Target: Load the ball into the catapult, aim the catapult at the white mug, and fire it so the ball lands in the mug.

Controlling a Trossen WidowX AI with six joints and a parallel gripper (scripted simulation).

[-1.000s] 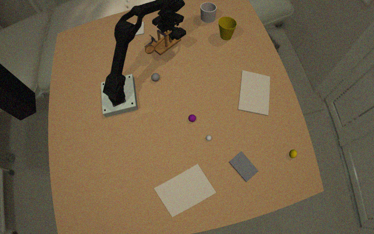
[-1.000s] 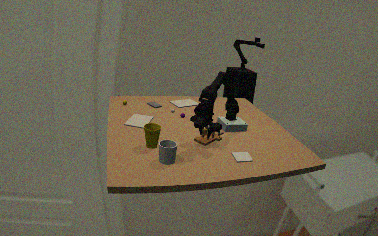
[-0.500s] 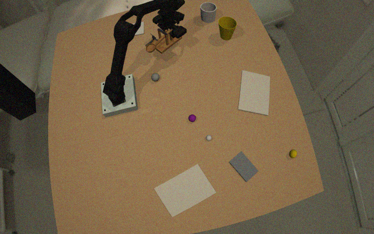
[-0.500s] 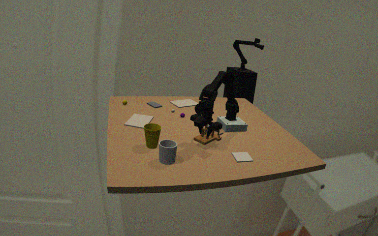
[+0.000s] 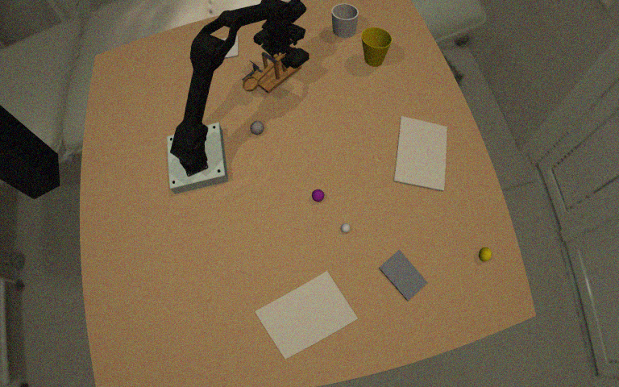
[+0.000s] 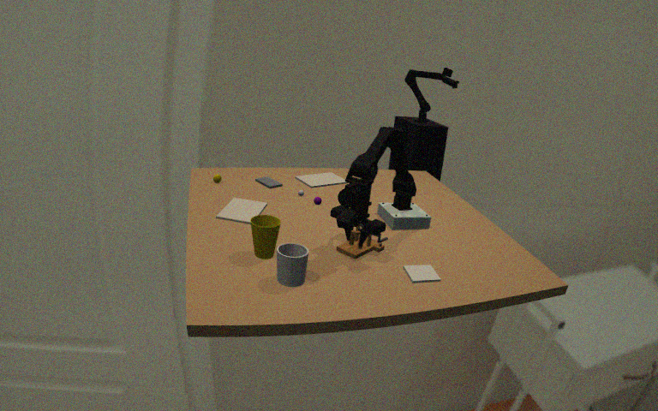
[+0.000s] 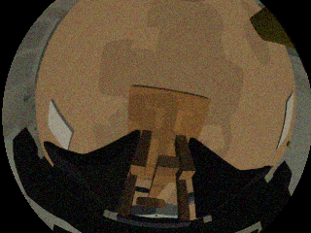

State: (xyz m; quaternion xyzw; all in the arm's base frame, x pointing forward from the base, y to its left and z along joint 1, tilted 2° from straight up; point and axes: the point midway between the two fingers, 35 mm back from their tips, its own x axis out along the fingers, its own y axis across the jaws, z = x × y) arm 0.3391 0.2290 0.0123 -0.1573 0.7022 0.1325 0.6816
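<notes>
My gripper tip is 430 mm to the left of the purple ball, 60 mm past it and 30 mm above it. Round my gripper tip: grey ball 180 mm to the right, 140 mm behind, 20 mm below; small white tile 190 mm to the left, 150 mm behind, 40 mm below; wooden catapult 70 mm behind, 20 mm to the right, 20 mm above.
</notes>
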